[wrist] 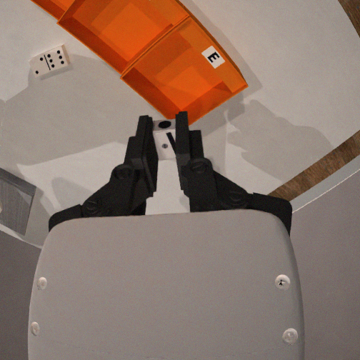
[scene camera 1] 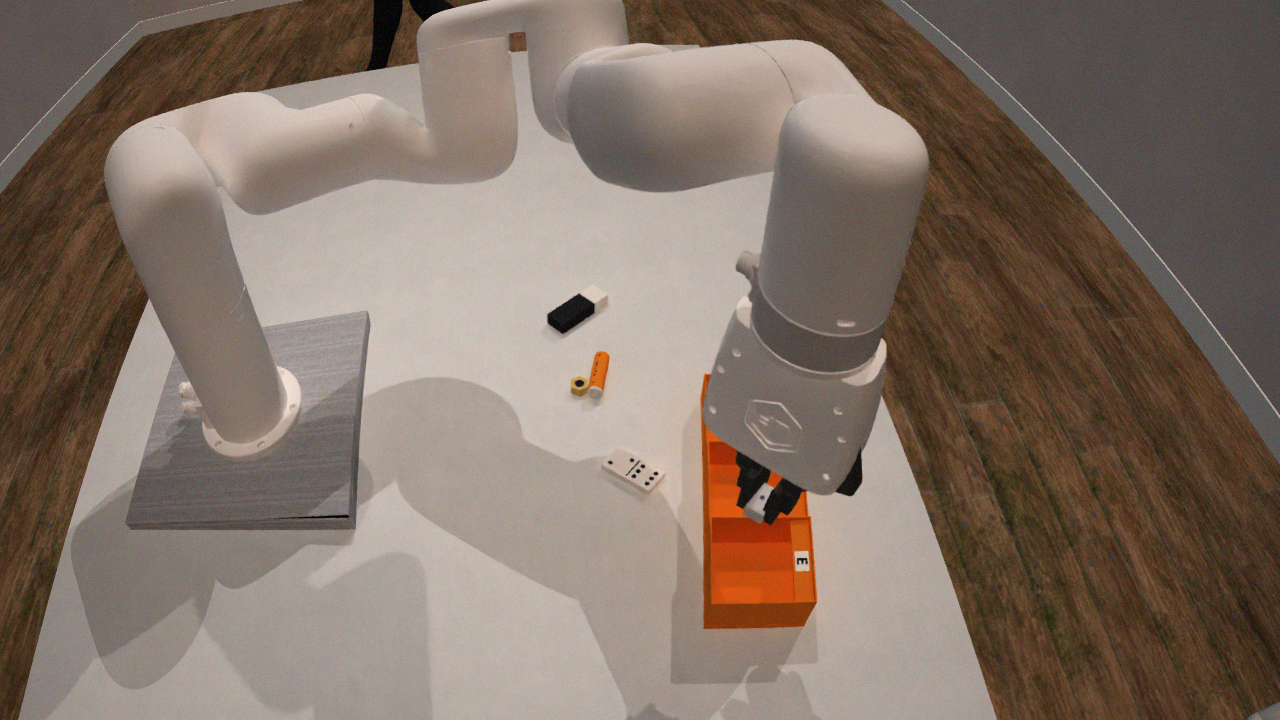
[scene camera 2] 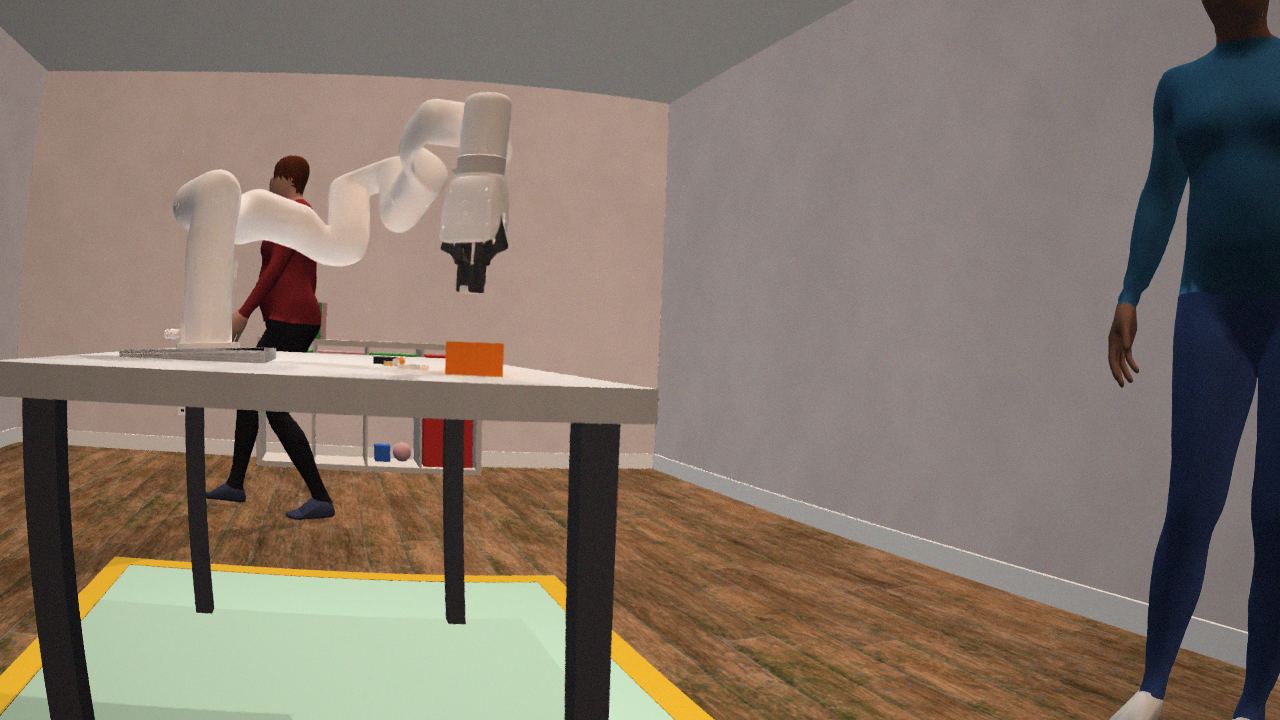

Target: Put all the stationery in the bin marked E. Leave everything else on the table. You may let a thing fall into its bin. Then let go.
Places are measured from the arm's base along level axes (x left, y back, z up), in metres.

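Pixels of known places: gripper, fingertip midpoint: (scene camera 1: 764,502) (scene camera 2: 469,292); arm's base at its link origin: (scene camera 1: 252,414) (scene camera 2: 207,348).
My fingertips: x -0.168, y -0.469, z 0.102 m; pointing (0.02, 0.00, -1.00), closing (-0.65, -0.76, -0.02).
Ahead of a thing's pixels: the offset from my fingertips to its middle. "spot": to the spot under its first point.
My gripper (scene camera 1: 767,503) (scene camera 2: 469,286) (wrist: 166,130) is shut on a small silver-white pencil sharpener @(dx -0.003, dy +0.003, dz +0.004 m) (scene camera 1: 758,504) (wrist: 164,144), with a dark round hole and a slot showing. It hangs high above the orange tray, near the bin marked E (scene camera 1: 756,614) (wrist: 185,80). This bin is the tray's end compartment, and its inside looks empty. A black and white eraser @(dx +0.324, dy +0.127, dz -0.112 m) (scene camera 1: 571,313) lies on the table, left of the tray in scene camera 1. The other compartments are partly hidden behind the gripper in that view.
An orange battery @(dx +0.230, dy +0.108, dz -0.112 m) (scene camera 1: 598,372) lies beside a small yellow nut @(dx +0.219, dy +0.126, dz -0.115 m) (scene camera 1: 579,385). A white domino @(dx +0.119, dy +0.081, dz -0.115 m) (scene camera 1: 632,471) (wrist: 50,61) lies left of the tray. A grey base plate (scene camera 1: 322,429) carries the arm at the left. The orange tray @(spot: dx -0.048, dy -0.009, dz -0.096 m) (scene camera 2: 474,359) stands near the table's edge.
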